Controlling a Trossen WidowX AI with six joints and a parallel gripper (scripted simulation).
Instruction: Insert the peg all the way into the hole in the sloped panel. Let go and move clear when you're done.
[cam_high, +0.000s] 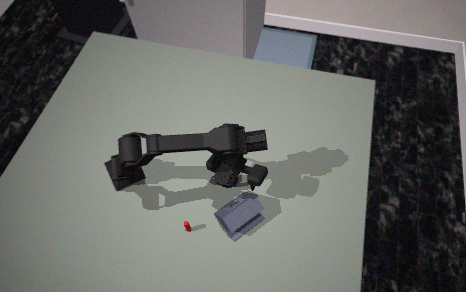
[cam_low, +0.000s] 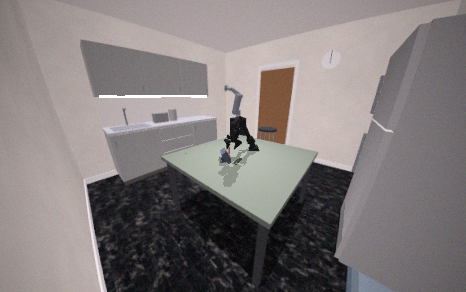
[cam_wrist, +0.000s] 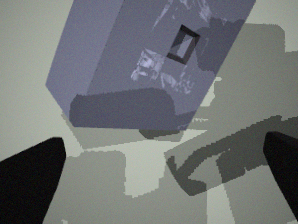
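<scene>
The red peg lies 12 cm behind my hand, 17 cm to the right of it and 12 cm below it.
</scene>
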